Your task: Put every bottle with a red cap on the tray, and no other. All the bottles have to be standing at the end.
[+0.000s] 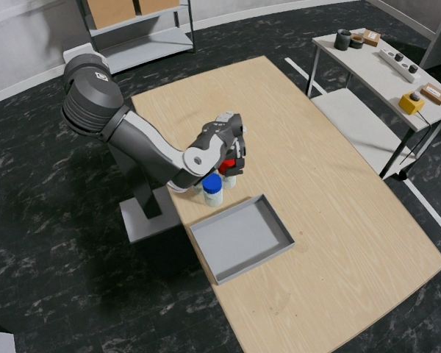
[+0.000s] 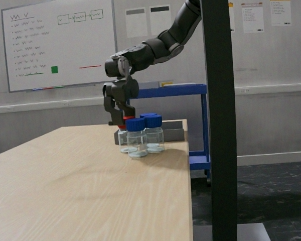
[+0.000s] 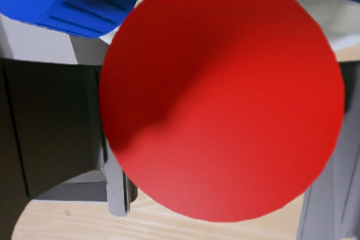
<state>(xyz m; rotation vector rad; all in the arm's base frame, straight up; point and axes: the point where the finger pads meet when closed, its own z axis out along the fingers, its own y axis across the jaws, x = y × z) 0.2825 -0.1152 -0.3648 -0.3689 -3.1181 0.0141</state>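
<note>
The red-capped bottle is 10 mm behind my hand and 50 mm below it. Round my hand: grey tray (60 mm behind, 190 mm to the right, 80 mm below).
</note>
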